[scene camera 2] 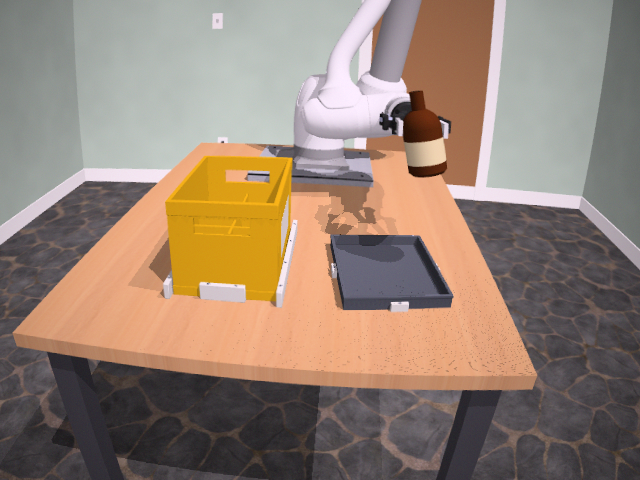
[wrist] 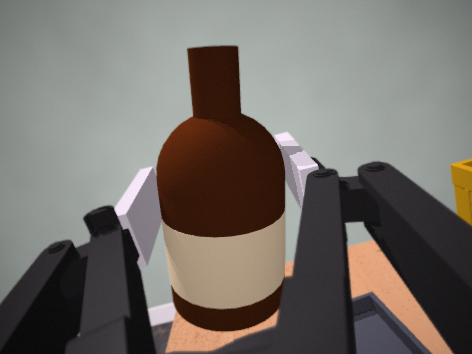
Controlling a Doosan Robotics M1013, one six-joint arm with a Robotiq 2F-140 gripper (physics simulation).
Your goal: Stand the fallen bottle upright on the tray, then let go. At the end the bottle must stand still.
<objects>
My gripper shows in scene camera 2 and in the wrist view. A brown bottle shows in scene camera 2 (423,139) and in the wrist view (220,174). One and the same spot on my gripper: (scene camera 2: 396,123) is (wrist: 311,157).
</objects>
